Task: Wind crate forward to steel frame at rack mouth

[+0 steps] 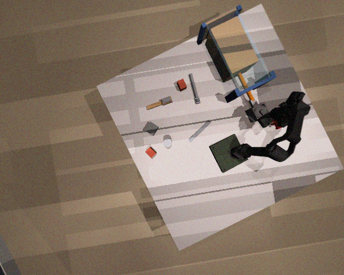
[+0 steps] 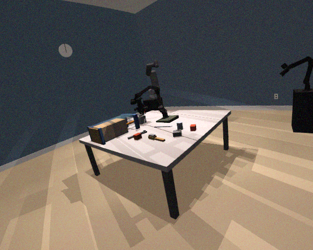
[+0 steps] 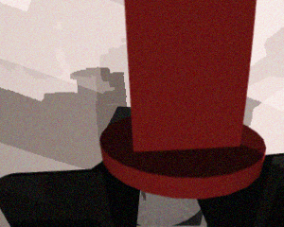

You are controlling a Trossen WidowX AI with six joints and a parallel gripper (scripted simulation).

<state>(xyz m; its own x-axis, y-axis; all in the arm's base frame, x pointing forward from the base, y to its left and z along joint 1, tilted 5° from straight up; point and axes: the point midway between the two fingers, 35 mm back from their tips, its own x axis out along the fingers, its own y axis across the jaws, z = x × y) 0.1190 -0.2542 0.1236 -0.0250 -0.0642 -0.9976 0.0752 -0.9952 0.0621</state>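
My gripper tip is now 2 cm past the winch handle and 2 cm below it. Round my gripper tip: blue frame: 21 cm ahead, 2 cm above; red knob: 5 cm behind, 5 cm above; grey winch: 3 cm ahead, 6 cm below.
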